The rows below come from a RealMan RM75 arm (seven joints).
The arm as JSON. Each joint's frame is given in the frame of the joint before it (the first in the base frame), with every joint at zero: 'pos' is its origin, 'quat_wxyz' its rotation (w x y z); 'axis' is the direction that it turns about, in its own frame. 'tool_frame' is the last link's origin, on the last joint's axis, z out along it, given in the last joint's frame.
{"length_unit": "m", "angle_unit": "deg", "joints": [
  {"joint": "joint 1", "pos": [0.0, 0.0, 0.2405], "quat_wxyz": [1.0, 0.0, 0.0, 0.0], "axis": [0.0, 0.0, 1.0]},
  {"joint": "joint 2", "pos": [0.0, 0.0, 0.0], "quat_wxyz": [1.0, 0.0, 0.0, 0.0], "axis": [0.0, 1.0, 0.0]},
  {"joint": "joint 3", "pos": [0.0, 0.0, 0.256], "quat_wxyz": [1.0, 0.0, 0.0, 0.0], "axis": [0.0, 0.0, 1.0]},
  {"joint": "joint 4", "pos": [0.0, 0.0, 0.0], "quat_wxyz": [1.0, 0.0, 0.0, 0.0], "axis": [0.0, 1.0, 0.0]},
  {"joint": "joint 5", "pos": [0.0, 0.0, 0.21], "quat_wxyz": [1.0, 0.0, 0.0, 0.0], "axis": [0.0, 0.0, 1.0]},
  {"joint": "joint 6", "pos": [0.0, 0.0, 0.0], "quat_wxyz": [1.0, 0.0, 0.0, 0.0], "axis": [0.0, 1.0, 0.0]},
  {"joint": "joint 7", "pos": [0.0, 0.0, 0.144], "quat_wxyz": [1.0, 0.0, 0.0, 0.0], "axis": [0.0, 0.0, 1.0]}
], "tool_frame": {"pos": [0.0, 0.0, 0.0], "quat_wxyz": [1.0, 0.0, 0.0, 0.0]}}
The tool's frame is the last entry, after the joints.
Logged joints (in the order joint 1, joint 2, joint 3, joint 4, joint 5, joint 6, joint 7), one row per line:
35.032 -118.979 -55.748 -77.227 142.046 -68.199 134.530
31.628 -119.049 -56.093 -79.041 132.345 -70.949 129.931
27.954 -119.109 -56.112 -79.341 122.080 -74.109 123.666
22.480 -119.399 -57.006 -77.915 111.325 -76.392 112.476
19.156 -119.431 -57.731 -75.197 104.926 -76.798 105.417
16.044 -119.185 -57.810 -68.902 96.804 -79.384 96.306
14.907 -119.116 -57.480 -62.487 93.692 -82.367 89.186
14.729 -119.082 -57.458 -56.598 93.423 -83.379 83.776
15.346 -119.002 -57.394 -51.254 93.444 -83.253 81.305
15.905 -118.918 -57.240 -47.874 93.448 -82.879 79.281
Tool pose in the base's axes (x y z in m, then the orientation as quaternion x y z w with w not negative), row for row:
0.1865 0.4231 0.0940 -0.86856 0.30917 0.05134 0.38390
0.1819 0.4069 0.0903 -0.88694 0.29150 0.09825 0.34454
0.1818 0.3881 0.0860 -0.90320 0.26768 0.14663 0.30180
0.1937 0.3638 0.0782 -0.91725 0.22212 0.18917 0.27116
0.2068 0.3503 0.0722 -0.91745 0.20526 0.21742 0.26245
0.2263 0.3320 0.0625 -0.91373 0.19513 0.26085 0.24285
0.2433 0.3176 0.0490 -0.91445 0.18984 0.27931 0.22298
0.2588 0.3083 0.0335 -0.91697 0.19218 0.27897 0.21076
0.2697 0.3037 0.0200 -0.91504 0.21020 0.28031 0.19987
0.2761 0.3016 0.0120 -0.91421 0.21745 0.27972 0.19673
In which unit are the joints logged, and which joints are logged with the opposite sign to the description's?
The joints are logged in degrees. Opposite sign: joint 2, joint 5.
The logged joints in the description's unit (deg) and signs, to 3 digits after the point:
35.032 118.979 -55.748 -77.227 -142.046 -68.199 134.530
31.628 119.049 -56.093 -79.041 -132.345 -70.949 129.931
27.954 119.109 -56.112 -79.341 -122.080 -74.109 123.666
22.480 119.399 -57.006 -77.915 -111.325 -76.392 112.476
19.156 119.431 -57.731 -75.197 -104.926 -76.798 105.417
16.044 119.185 -57.810 -68.902 -96.804 -79.384 96.306
14.907 119.116 -57.480 -62.487 -93.692 -82.367 89.186
14.729 119.082 -57.458 -56.598 -93.423 -83.379 83.776
15.346 119.002 -57.394 -51.254 -93.444 -83.253 81.305
15.905 118.918 -57.240 -47.874 -93.448 -82.879 79.281

